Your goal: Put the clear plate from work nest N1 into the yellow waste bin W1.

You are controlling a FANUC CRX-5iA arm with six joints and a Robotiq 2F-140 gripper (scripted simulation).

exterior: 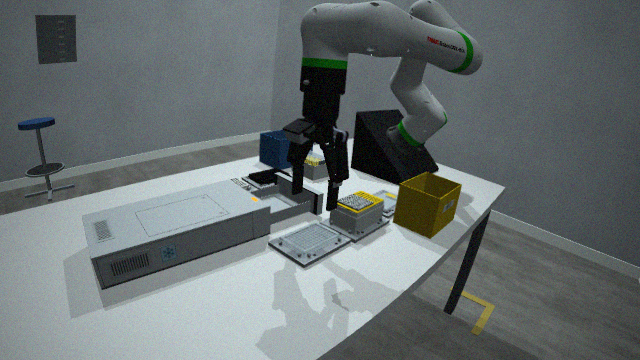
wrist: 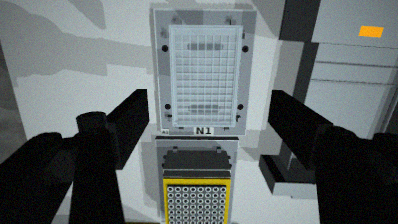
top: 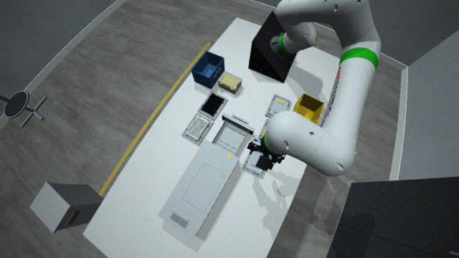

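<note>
The clear plate is 120 mm below my hand. The rest, counted from my hand: drawer (10 mm ahead, 190 mm to the right, 100 mm below); grey fixture plate (130 mm below); yellow-topped tip box (170 mm behind, 20 mm to the right, 80 mm below).
</note>
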